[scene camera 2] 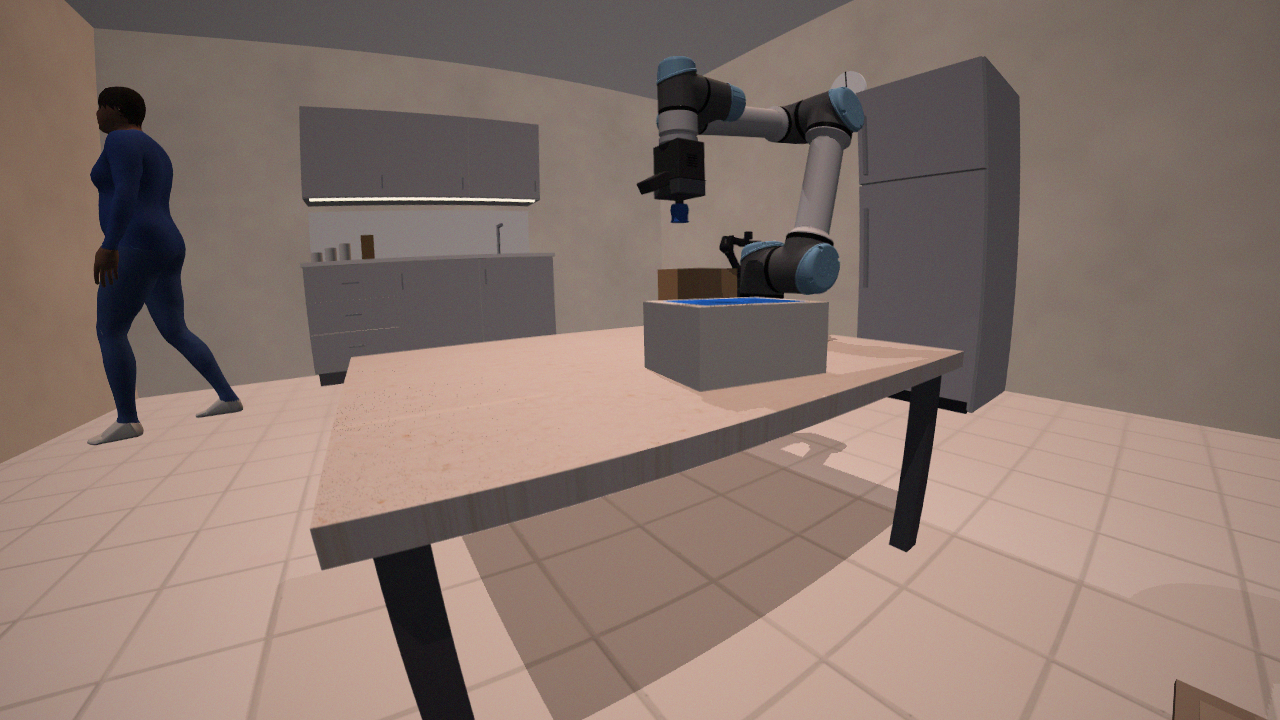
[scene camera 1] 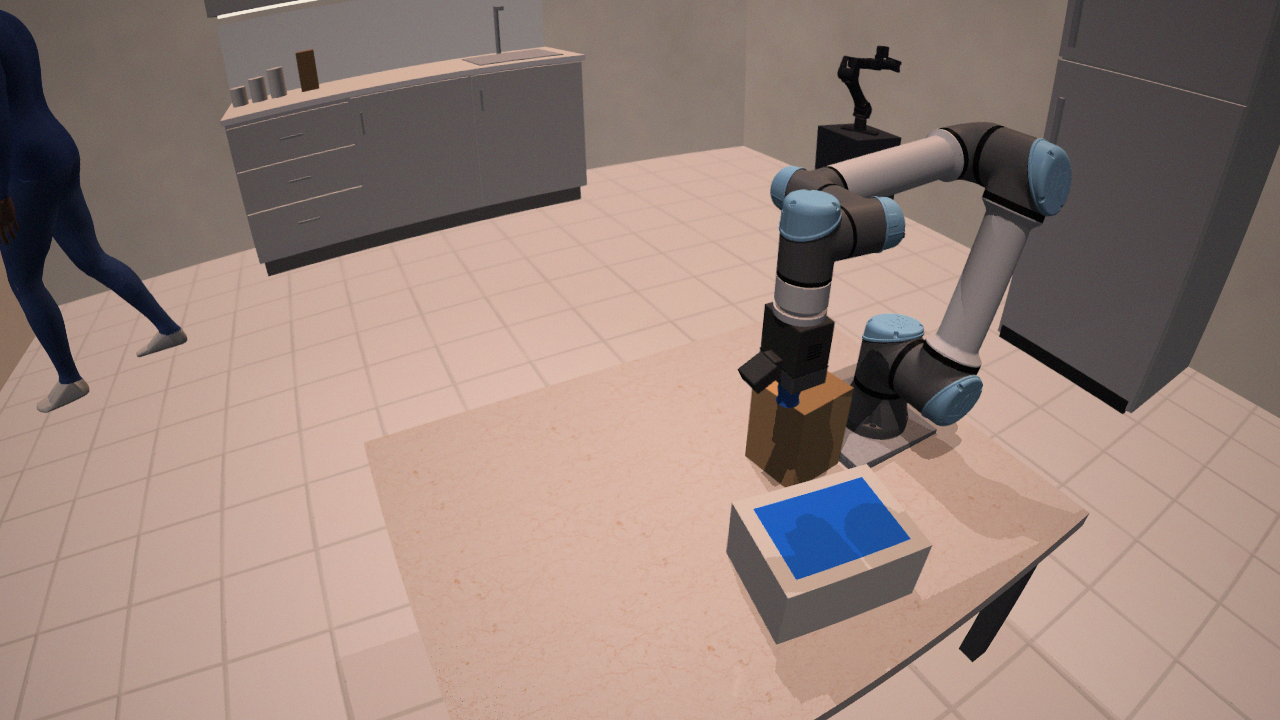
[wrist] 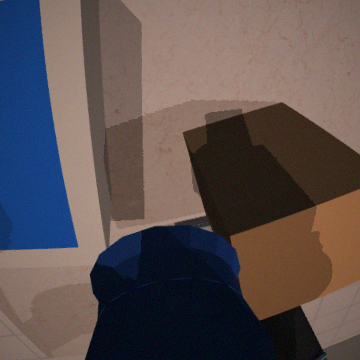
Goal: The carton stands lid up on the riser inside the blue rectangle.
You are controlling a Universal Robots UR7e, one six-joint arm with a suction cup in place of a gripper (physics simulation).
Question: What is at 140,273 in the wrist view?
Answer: My suction cup.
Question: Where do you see a grey riser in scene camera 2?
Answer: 706,344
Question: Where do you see a brown carton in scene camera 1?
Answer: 794,445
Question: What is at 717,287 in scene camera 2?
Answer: A brown carton.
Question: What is my suction cup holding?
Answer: Nothing.
